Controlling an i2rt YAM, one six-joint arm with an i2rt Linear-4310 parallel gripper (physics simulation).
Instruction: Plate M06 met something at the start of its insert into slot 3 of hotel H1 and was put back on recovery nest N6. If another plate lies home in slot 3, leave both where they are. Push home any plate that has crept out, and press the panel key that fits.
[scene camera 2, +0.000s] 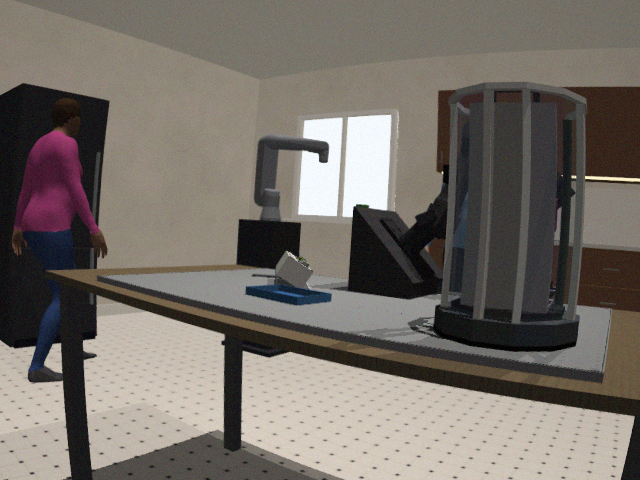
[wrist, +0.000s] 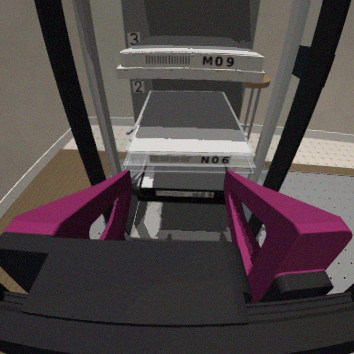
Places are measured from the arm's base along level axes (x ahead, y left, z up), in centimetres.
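Pixels of known places: gripper, fingertip midpoint: (wrist: 177, 177); arm's base, origin of the base link: (scene camera 2: 406, 248).
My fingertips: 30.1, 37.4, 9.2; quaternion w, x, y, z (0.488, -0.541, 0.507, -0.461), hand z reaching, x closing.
Note:
Ahead of a thing's pixels: the offset from my fingertips to its top centre, as dx, dy, dz.
In the wrist view, a white plate marked M09 {+8.8, -0.4, +7.0} (wrist: 175, 73) lies level in the hotel beside label 3. Below label 2 lies a clear-edged plate marked N06 {+6.6, -0.4, +1.7} (wrist: 190, 145), its top face showing. A darker plate {+8.8, -0.4, -3.7} (wrist: 185, 194) lies lower, its label blurred. Whether any plate sticks out is hard to tell. My gripper (wrist: 177, 177) is open with magenta fingers apart, nothing held, its tips just below the N06 label in the picture. In the scene view it is hidden behind the caged hotel tower {+11.3, -0.5, +20.3} (scene camera 2: 511, 206). M06 cannot be made out in either view.
The tower's light upright posts (wrist: 92, 75) (scene camera 2: 521, 206) stand around the plates. A black sloped console (scene camera 2: 374, 253) stands beside the tower, with the dark arm (scene camera 2: 426, 222) behind. A blue tray {+6.7, -48.4, -18.8} (scene camera 2: 286, 294) and a tilted white box {-12.0, -60.6, -12.1} (scene camera 2: 293, 269) are further left. A person (scene camera 2: 51, 180) stands past the table.

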